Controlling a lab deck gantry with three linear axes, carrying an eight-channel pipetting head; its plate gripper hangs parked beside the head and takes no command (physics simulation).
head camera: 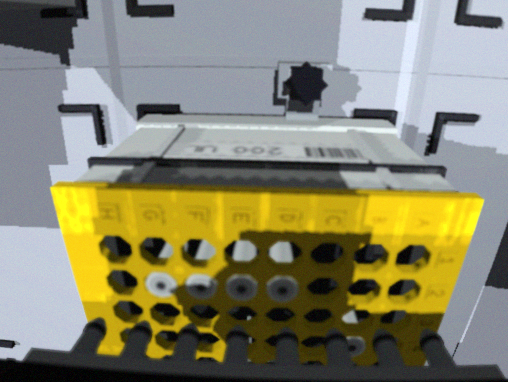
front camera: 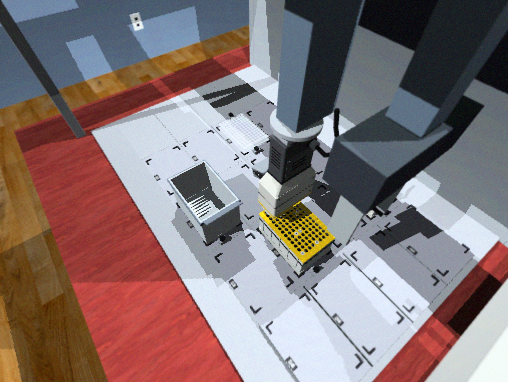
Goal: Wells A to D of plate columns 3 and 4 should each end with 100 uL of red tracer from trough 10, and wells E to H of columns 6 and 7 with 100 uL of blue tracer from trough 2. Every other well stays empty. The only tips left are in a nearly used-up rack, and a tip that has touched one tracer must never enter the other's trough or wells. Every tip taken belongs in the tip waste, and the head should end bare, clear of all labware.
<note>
In view: a dark grey wall point(front camera: 463, 175).
</note>
